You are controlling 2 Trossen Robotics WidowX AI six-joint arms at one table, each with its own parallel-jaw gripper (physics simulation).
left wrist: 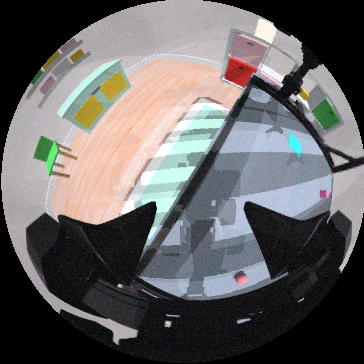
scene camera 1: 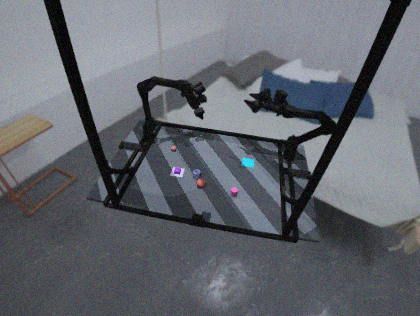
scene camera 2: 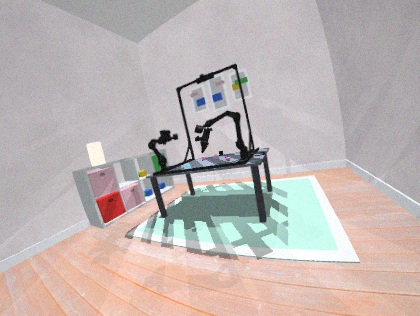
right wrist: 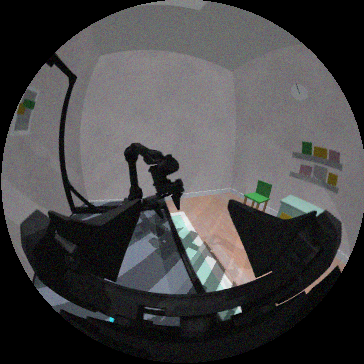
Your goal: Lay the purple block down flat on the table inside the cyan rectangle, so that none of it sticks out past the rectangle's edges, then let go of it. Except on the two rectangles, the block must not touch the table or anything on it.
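Places are measured from the left arm's base along level axes (x ahead, y left, z up), in metres.
Where they show: left gripper, fingertip midpoint: (left wrist: 201, 206) (scene camera 1: 200, 115) (scene camera 2: 202, 152) (right wrist: 170, 213); right gripper, fingertip midpoint: (scene camera 1: 246, 97) (scene camera 2: 174, 136) (right wrist: 185, 203); left arm's base at its link origin: (scene camera 1: 149, 139) (scene camera 2: 245, 156); right arm's base at its link origin: (left wrist: 282, 95) (scene camera 1: 288, 157) (scene camera 2: 164, 169).
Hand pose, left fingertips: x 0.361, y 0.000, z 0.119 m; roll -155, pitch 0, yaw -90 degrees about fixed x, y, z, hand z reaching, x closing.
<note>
Things, the pixels of their top centre, and the offset from my left fingertips. "spot": a spot on its surface instead.
- purple block at its top centre: (scene camera 1: 177, 169) dz -0.119, dx -0.255, dy -0.335 m
- pale lilac rectangle at a spot on its surface: (scene camera 1: 174, 172) spot: dz -0.127, dx -0.276, dy -0.343 m
- cyan rectangle at a spot on its surface: (left wrist: 295, 144) (scene camera 1: 247, 162) (scene camera 2: 187, 166) spot: dz -0.137, dx +0.182, dy -0.391 m
- blue-violet cylinder at its top centre: (scene camera 1: 196, 171) dz -0.097, dx -0.160, dy -0.404 m
- orange-red ball at its top centre: (scene camera 1: 201, 179) dz -0.089, dx -0.159, dy -0.475 m
- magenta cylinder at its top centre: (scene camera 1: 234, 189) (left wrist: 326, 193) dz -0.098, dx -0.011, dy -0.591 m
- small pink ball at its top centre: (left wrist: 243, 281) (scene camera 1: 173, 146) dz -0.105, dx -0.227, dy -0.138 m
The purple block (scene camera 1: 177, 170) sits on the pale lilac rectangle (scene camera 1: 173, 174), left of the middle of the table in scene camera 1. The cyan rectangle (scene camera 1: 248, 162) (left wrist: 295, 144) (scene camera 2: 186, 166) lies bare on the table, farther right in scene camera 1. My left gripper (scene camera 1: 200, 114) (left wrist: 201, 206) (scene camera 2: 203, 149) is open and empty, high above the table near its back edge in scene camera 1, apart from the block. My right gripper (scene camera 1: 250, 101) (scene camera 2: 176, 136) is open and empty, raised above the table. The block does not show in either wrist view.
A blue-violet cylinder (scene camera 1: 197, 174) and an orange-red ball (scene camera 1: 201, 183) stand close to the right of the block in scene camera 1. A magenta cylinder (scene camera 1: 234, 191) (left wrist: 324, 193) stands farther right. A small pink ball (scene camera 1: 173, 148) (left wrist: 241, 277) lies behind the block. A black frame (scene camera 1: 240, 232) borders the table.
</note>
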